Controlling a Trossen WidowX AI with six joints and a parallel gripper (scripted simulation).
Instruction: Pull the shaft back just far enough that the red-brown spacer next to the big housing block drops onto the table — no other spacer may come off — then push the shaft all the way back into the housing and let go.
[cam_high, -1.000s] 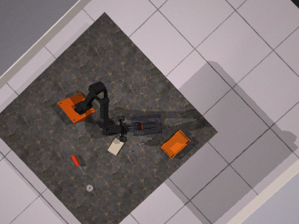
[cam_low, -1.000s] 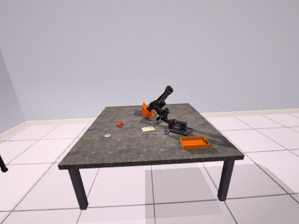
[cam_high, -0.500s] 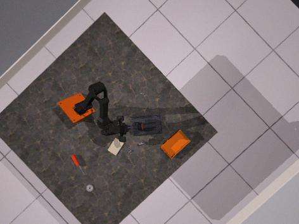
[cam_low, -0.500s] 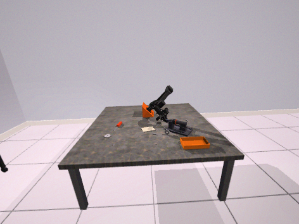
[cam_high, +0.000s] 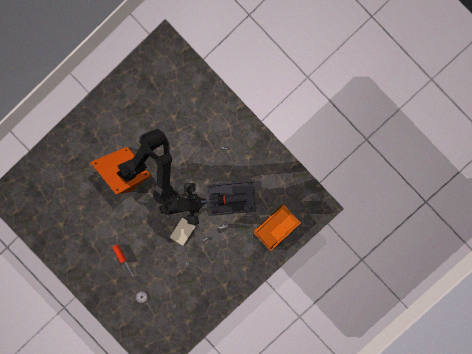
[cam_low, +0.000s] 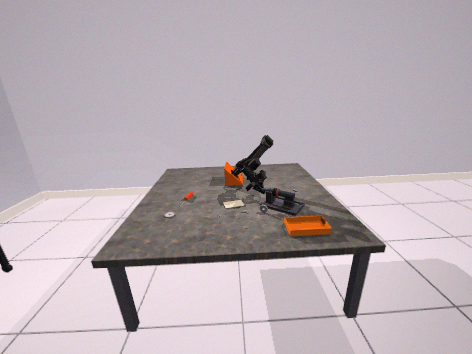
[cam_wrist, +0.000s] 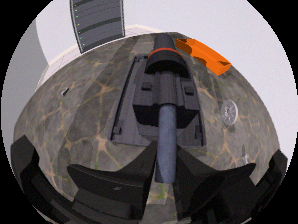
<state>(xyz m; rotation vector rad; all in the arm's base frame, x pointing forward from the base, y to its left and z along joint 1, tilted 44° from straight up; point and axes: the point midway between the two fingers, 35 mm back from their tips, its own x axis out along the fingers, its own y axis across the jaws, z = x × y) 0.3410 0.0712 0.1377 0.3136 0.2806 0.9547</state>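
The blue-grey shaft is 30 mm ahead of my gripper tip, 30 mm to the left of it and 20 mm above it. Also, from my gripper tip: beige card 20 mm ahead, 200 mm to the right, 50 mm below; then red-brown spacer 60 mm ahead, 70 mm to the left, 20 mm above; then small grey part 150 mm ahead, 40 mm to the right, 30 mm below.
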